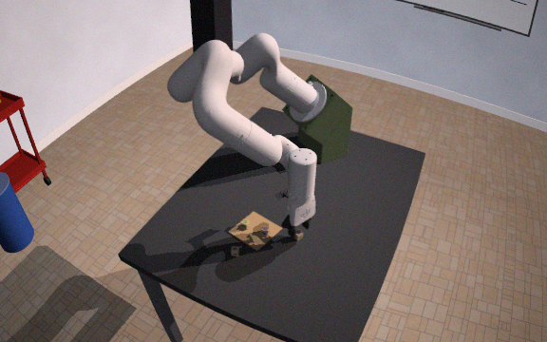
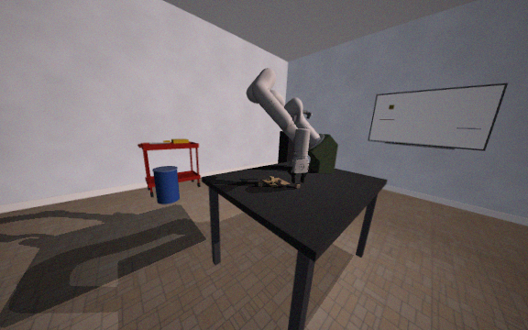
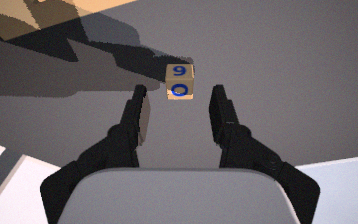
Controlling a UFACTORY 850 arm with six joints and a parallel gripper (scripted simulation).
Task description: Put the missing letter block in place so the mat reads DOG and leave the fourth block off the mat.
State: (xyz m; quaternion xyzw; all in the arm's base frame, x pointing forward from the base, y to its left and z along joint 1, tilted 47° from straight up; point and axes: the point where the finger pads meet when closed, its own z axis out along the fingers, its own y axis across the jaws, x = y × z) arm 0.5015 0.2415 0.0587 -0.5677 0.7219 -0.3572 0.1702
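The wooden block is 4 cm below my hand. From my hand the other things lie so: tan mat (15 cm to the right, 5 cm below, 4 cm ahead).
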